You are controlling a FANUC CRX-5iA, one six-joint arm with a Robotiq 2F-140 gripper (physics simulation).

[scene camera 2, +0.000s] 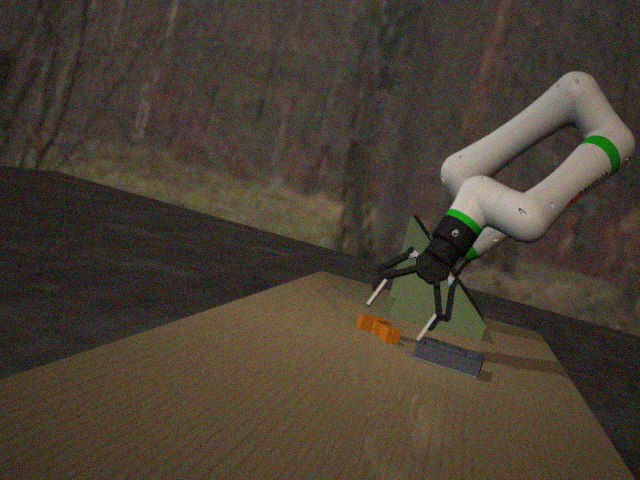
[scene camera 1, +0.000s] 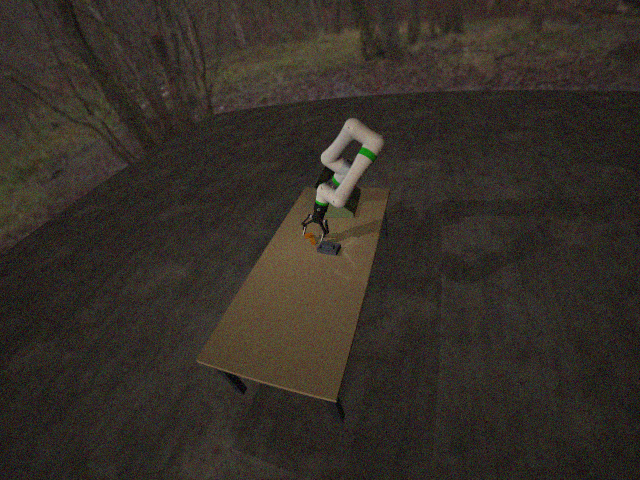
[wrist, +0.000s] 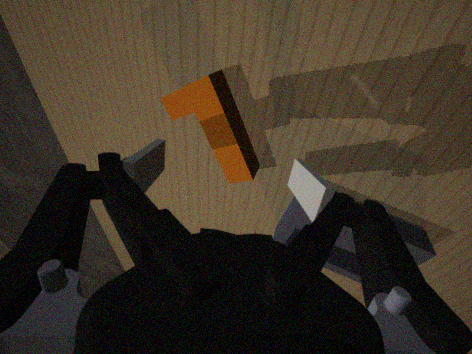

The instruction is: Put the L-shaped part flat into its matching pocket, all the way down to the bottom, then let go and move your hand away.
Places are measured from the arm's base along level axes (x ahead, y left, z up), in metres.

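Pixels of known places: gripper, fingertip midpoint: (scene camera 2: 392,323) (scene camera 1: 312,237) (wrist: 229,163); arm's base, link origin: (scene camera 1: 334,186).
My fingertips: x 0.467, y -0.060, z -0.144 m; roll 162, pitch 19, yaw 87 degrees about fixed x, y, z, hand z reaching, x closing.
Note:
Ahead of a thing's pixels: the offset from my fingertips to its middle. Level surfaces: height alone.
The orange L-shaped part {dz -0.024, dx -0.013, dy -0.028 m} (scene camera 1: 310,238) (scene camera 2: 378,328) (wrist: 225,131) lies flat on the table, beside the dark grey pocket block {dz -0.021, dx +0.072, dy +0.142 m} (scene camera 1: 328,248) (scene camera 2: 448,358) (wrist: 292,222). My gripper (scene camera 1: 312,238) (scene camera 2: 393,321) (wrist: 229,163) is wide open and empty, tilted, with its fingertips low over the table near the part. In the wrist view the part lies between the two finger lines and ahead of them, its long arm pointing toward the palm. The right finger in that view overlaps the block and hides much of it, and the pocket's shape cannot be made out.
The wooden table {dz -0.039 m} (scene camera 1: 289,315) (scene camera 2: 206,403) (wrist: 115,45) carries part and block. A green wedge-shaped panel (scene camera 1: 341,212) (scene camera 2: 416,302) stands behind the gripper, near the arm's base. The block stands close to one finger. A table edge shows at the left of the wrist view.

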